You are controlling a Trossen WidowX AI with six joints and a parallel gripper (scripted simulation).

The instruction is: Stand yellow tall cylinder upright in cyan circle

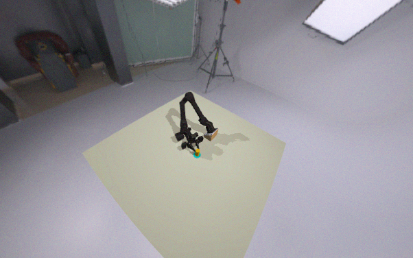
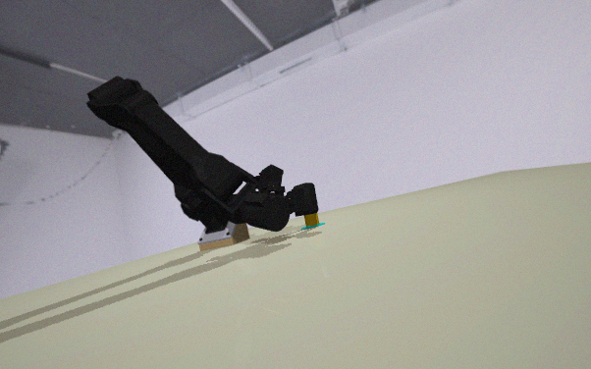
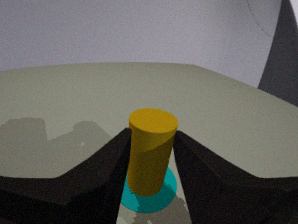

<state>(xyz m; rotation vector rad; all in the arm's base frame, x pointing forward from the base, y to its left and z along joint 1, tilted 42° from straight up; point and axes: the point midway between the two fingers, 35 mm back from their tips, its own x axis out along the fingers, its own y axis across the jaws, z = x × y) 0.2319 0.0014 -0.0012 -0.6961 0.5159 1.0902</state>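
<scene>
Now: the yellow cylinder 2 cm below my gripper tip. Round my gripper tip: cyan circle 6 cm below.
</scene>
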